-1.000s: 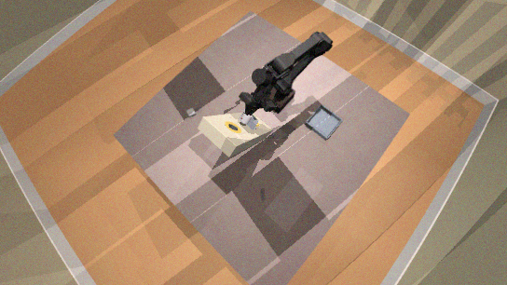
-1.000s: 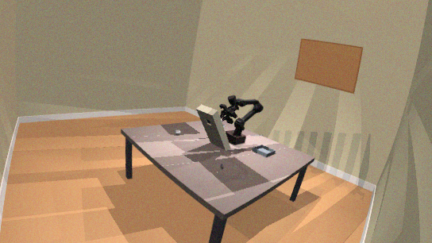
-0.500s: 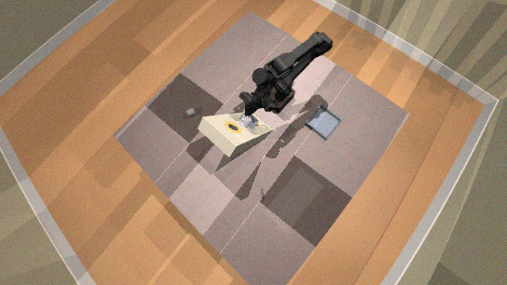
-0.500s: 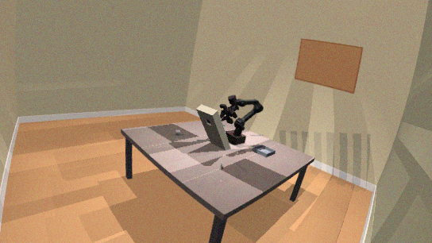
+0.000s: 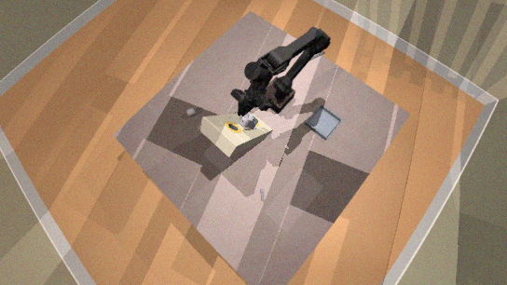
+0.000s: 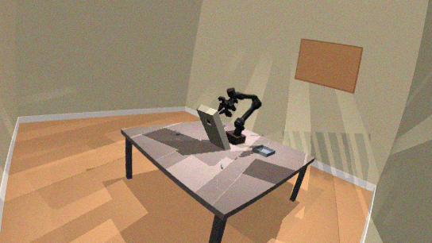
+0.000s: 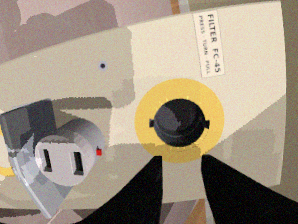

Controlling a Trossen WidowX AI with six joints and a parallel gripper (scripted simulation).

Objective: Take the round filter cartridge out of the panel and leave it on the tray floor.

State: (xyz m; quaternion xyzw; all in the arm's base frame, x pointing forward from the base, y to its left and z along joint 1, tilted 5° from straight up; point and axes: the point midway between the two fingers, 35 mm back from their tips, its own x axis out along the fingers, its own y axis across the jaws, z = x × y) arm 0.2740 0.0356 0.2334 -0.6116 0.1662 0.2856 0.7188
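Now: the grey filter cartridge 90 mm below my gripper tip and 20 mm behind it. Also, from my gripper tip: beige service panel (110 mm below, 20 mm ahead); then grey-blue tray (400 mm behind, 280 mm below, 210 mm to the left); then small grey piece (310 mm to the left, 290 mm below, 130 mm ahead).
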